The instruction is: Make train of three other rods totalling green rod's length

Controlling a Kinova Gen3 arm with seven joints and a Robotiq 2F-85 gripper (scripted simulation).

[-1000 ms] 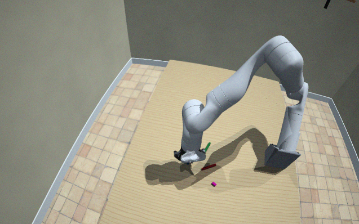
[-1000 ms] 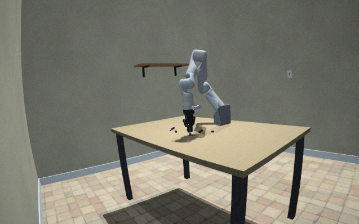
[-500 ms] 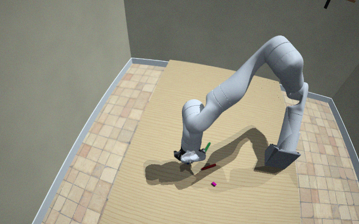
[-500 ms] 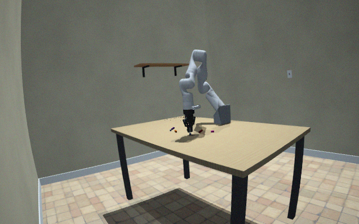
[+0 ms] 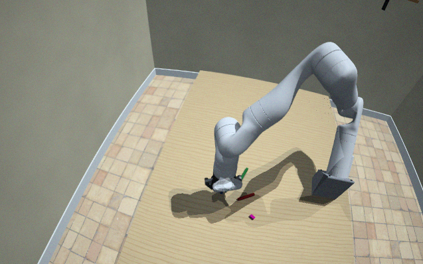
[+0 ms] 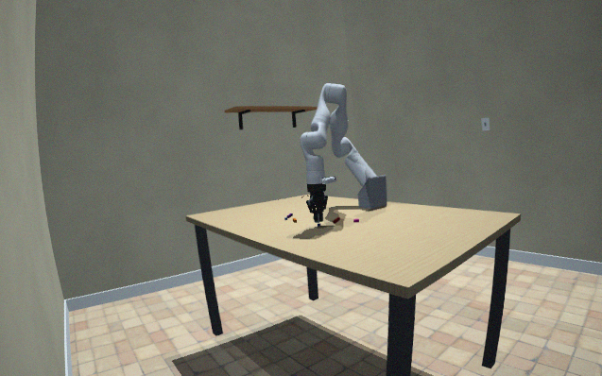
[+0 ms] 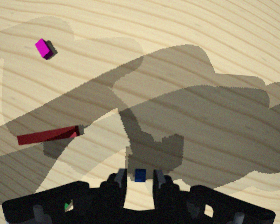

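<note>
Right now the purple rod is 6 cm behind my hand, 27 cm to the right of it and 3 cm below it. Also, from my hand: magenta rod 13 cm behind, 9 cm to the left, 3 cm below; then green rod 8 cm behind, 9 cm to the right, 3 cm below; then red rod 10 cm behind, 1 cm to the left, 3 cm below.
</note>
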